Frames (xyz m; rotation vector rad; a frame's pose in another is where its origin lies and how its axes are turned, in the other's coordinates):
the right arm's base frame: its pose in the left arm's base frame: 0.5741 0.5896 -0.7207 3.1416 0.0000 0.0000
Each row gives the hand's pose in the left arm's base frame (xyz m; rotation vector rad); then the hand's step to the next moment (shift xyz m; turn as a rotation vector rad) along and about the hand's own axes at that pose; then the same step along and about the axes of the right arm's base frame.
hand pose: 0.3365 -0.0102 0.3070 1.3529 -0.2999 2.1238
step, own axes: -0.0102 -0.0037 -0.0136 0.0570 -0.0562 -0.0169
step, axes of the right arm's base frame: -0.0049 -0.0058 0.0156 0.0033 -0.0736 -0.0356
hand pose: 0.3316 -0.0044 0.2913 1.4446 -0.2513 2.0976
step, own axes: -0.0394 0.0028 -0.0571 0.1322 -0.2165 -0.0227
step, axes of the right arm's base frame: -0.0371 -0.0101 0.0578 0.0684 -0.2335 -0.0751
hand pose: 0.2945 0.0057 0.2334 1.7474 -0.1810 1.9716
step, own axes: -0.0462 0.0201 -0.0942 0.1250 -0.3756 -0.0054
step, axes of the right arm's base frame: -0.0906 -0.0089 0.0559 0.1549 -0.3626 -0.0359
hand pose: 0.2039 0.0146 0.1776 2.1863 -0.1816 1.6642
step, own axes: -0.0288 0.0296 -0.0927 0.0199 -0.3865 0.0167
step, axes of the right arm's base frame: -0.1014 -0.0041 0.0001 0.1481 -0.3508 0.0713
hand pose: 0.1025 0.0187 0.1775 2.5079 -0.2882 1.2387
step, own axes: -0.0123 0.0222 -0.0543 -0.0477 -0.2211 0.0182
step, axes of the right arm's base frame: -0.0542 -0.0003 -0.0255 0.0555 -0.1995 0.0928
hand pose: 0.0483 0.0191 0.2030 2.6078 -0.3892 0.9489
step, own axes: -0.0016 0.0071 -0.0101 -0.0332 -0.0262 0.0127
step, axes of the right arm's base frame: -0.0095 0.0022 -0.0078 -0.0078 -0.0232 0.0367
